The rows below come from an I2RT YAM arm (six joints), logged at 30 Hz.
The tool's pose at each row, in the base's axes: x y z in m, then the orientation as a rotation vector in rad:
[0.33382, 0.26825, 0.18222, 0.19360, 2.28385, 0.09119]
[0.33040, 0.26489, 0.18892, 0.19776, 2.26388, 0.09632]
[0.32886, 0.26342, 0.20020, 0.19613, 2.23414, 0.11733]
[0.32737, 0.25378, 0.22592, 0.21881, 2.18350, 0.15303]
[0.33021, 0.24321, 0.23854, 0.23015, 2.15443, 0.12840]
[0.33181, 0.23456, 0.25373, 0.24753, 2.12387, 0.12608]
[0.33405, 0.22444, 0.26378, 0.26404, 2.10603, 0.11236]
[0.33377, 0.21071, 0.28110, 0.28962, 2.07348, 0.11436]
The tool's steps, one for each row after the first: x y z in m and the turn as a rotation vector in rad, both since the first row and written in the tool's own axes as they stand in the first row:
[-0.00331, -0.00282, -0.00700, -0.00402, -0.01928, 0.00541]
[-0.01092, -0.00298, -0.01559, -0.02237, -0.04692, 0.01226]
[-0.03064, -0.00933, -0.03369, -0.04533, -0.09280, 0.04293]
[-0.04363, -0.01781, -0.03990, -0.02603, -0.12380, 0.04439]
[-0.05739, -0.02419, -0.04872, -0.02103, -0.15361, 0.05802]
[-0.06800, -0.03263, -0.05369, -0.00667, -0.17188, 0.06663]
[-0.08298, -0.04395, -0.06535, -0.00200, -0.20256, 0.08831]

